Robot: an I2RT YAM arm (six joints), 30 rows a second.
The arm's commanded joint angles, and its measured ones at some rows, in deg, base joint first. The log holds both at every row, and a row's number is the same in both.
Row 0, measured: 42.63 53.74 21.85 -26.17 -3.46 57.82
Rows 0 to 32, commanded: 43.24 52.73 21.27 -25.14 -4.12 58.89; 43.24 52.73 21.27 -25.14 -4.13 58.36; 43.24 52.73 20.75 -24.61 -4.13 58.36; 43.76 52.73 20.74 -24.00 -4.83 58.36; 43.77 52.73 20.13 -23.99 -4.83 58.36; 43.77 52.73 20.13 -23.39 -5.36 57.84; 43.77 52.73 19.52 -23.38 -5.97 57.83; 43.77 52.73 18.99 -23.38 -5.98 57.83; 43.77 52.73 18.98 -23.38 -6.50 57.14; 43.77 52.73 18.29 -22.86 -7.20 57.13; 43.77 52.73 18.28 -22.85 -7.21 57.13; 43.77 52.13 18.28 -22.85 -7.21 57.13; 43.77 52.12 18.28 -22.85 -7.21 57.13; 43.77 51.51 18.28 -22.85 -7.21 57.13; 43.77 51.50 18.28 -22.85 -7.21 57.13; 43.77 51.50 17.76 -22.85 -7.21 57.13; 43.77 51.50 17.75 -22.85 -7.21 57.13; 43.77 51.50 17.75 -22.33 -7.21 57.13; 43.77 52.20 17.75 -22.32 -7.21 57.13; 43.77 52.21 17.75 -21.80 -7.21 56.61; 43.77 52.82 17.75 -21.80 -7.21 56.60; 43.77 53.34 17.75 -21.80 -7.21 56.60; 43.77 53.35 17.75 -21.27 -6.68 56.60; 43.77 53.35 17.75 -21.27 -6.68 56.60; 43.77 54.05 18.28 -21.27 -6.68 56.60; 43.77 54.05 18.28 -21.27 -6.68 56.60; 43.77 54.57 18.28 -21.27 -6.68 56.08; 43.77 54.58 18.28 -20.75 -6.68 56.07; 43.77 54.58 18.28 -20.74 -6.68 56.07; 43.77 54.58 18.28 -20.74 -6.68 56.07; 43.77 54.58 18.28 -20.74 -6.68 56.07; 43.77 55.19 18.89 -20.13 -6.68 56.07; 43.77 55.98 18.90 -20.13 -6.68 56.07
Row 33, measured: 43.27 54.28 18.76 -20.78 -7.88 57.12
